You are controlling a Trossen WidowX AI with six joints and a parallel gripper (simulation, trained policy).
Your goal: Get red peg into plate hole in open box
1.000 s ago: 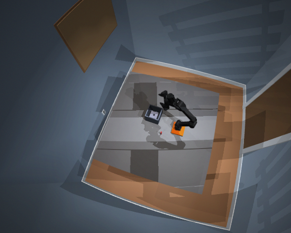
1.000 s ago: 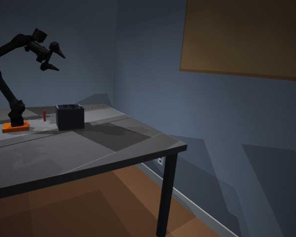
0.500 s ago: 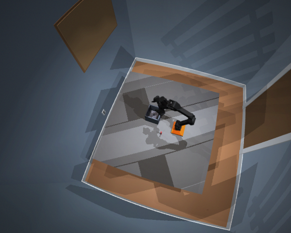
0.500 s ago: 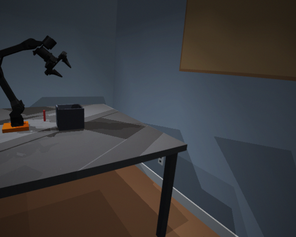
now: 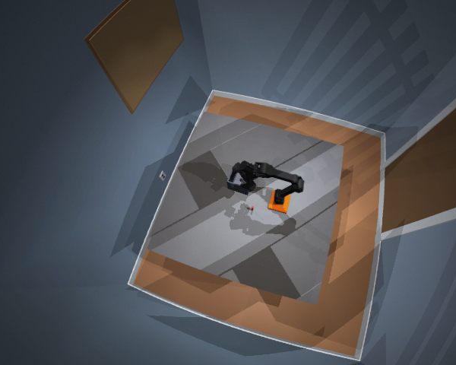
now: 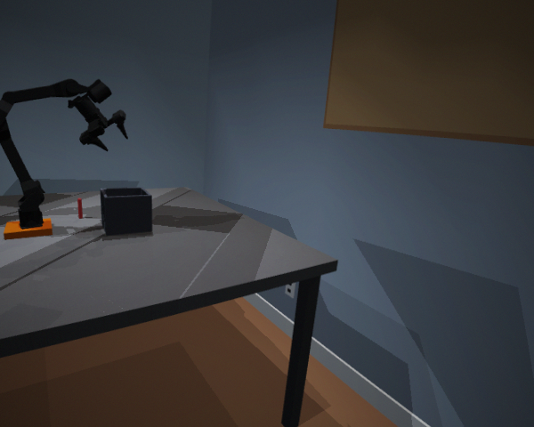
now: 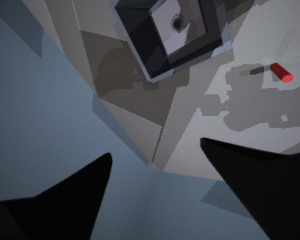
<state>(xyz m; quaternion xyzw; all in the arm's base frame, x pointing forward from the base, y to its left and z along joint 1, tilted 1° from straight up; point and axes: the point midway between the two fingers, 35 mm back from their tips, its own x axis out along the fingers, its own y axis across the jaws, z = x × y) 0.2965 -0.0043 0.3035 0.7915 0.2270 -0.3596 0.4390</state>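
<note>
My gripper tip is now 26 cm above the red peg, 13 cm past it and 9 cm to the right of it. From my gripper tip the other things lie so: plate: 26 cm below, 11 cm to the right, 1 cm behind.
</note>
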